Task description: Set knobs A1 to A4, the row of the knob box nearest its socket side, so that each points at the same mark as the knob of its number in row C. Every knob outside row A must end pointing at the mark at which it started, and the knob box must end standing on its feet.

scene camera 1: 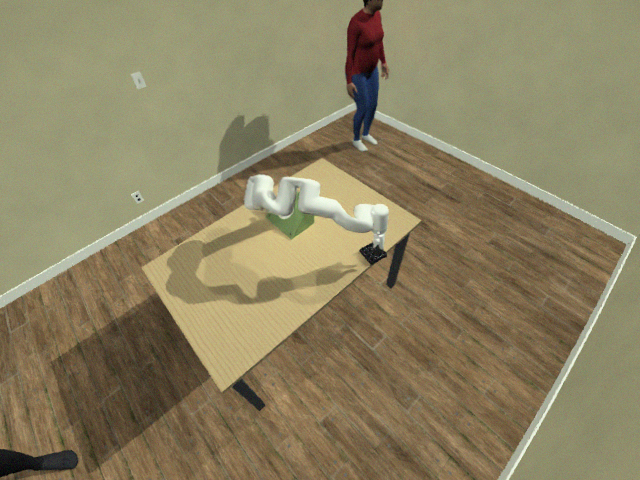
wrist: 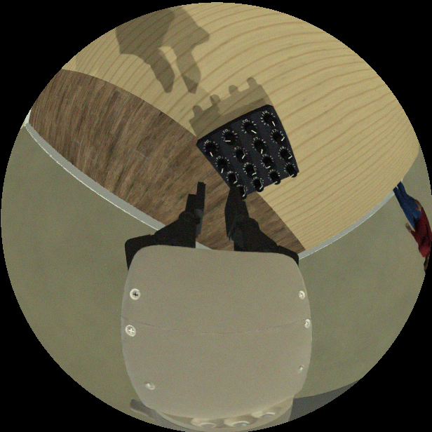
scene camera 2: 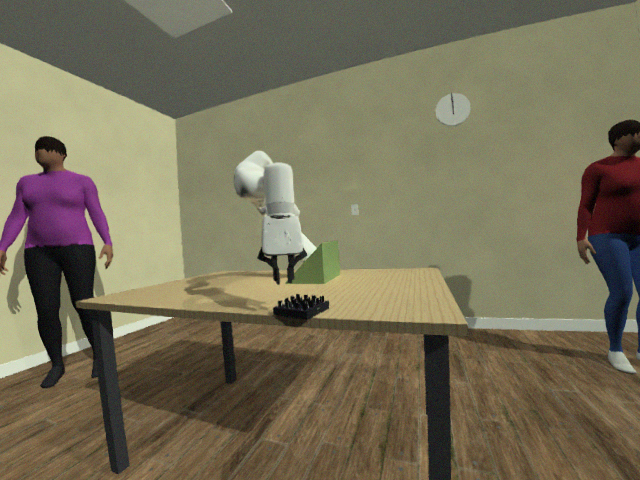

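Where they show: gripper, between the fingertips: (scene camera 1: pixel 377 251) (scene camera 2: pixel 284 283); arm's base, origin of its link: (scene camera 2: pixel 314 260).
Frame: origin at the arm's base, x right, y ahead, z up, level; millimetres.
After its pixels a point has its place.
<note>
The black knob box (scene camera 1: pixel 373 253) @(x -171, y 547, z -53 mm) (scene camera 2: pixel 301 311) @(x -215, y 589, z -67 mm) (wrist: pixel 231 149) sits upright and flat at the table's edge. In the wrist view, row D is farthest from the gripper, and knobs C4 (wrist: pixel 221 163), C3 (wrist: pixel 240 154), C2 (wrist: pixel 259 146) and C1 (wrist: pixel 278 136) come after it. Row A is nearest the gripper: A4 (wrist: pixel 242 191), A3 (wrist: pixel 257 184), A2 (wrist: pixel 274 178) and A1 (wrist: pixel 292 171). The row A pointers are too small and steeply seen to read. My gripper (scene camera 2: pixel 284 282) @(x -164, y 578, z -1 mm) (wrist: pixel 215 196) is partly open and empty, above the box; its right finger appears beside A4.
A green wedge-shaped block (scene camera 1: pixel 292 225) @(x 35, y 104, z -37 mm) (scene camera 2: pixel 324 262) @(x -98, y 122, z 1 mm) stands on the wooden table (scene camera 1: pixel 248 330) @(x 566, y 448, z -88 mm) (scene camera 2: pixel 382 294) @(x -364, y 301, z -88 mm), near the arm's base. The table edge runs close by the box, with floor beyond it. People stand away from the table.
</note>
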